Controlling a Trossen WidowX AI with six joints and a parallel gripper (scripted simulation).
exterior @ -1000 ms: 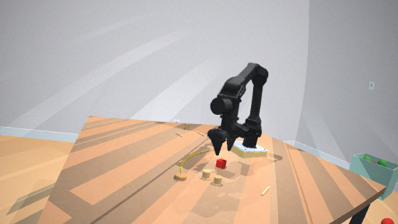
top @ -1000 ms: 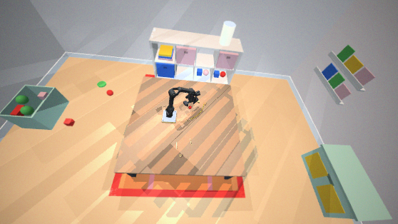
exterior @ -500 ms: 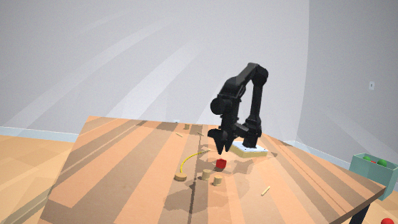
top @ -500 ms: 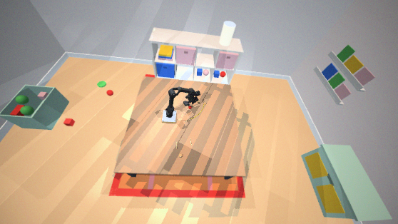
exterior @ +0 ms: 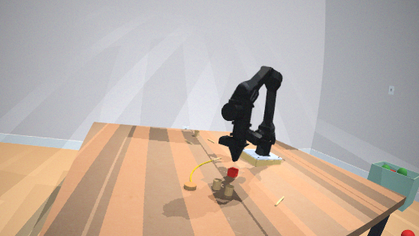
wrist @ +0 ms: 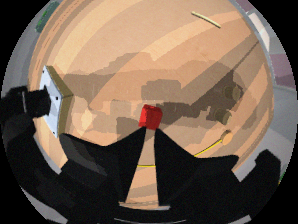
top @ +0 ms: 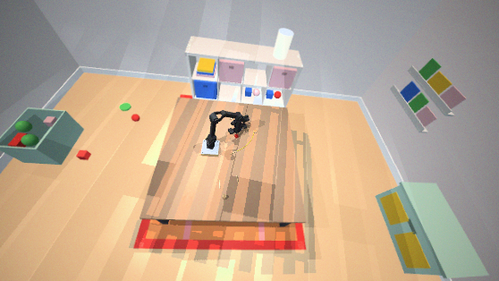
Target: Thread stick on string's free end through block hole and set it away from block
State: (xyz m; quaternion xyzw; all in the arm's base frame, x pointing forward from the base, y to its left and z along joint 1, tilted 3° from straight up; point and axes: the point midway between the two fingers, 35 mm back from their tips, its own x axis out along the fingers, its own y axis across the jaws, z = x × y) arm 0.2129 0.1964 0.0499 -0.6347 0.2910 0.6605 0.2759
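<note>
Right now the block is 5 cm below my gripper tip. The rest, counted from my gripper tip: round wooden button 18 cm ahead, 12 cm to the left, 5 cm below.
</note>
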